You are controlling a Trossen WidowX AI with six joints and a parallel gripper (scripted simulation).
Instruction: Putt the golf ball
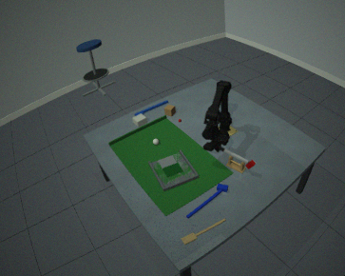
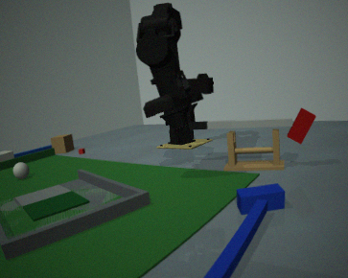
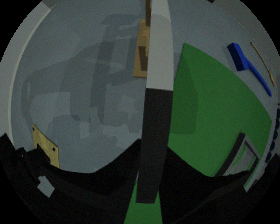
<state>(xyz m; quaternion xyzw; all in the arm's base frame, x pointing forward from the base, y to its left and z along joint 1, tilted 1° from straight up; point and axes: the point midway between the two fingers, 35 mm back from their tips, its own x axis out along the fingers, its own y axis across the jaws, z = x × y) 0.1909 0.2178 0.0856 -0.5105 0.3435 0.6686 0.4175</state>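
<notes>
My gripper tip is 5 cm short of the small red cube, 47 cm to the left of it and 5 cm above it. The rest, counted from my gripper tip: blue putter 21 cm ahead, 26 cm to the left, 5 cm below; white golf ball 29 cm ahead, 31 cm to the right, 4 cm below; wooden stand 6 cm behind, 12 cm to the left, 3 cm below.
</notes>
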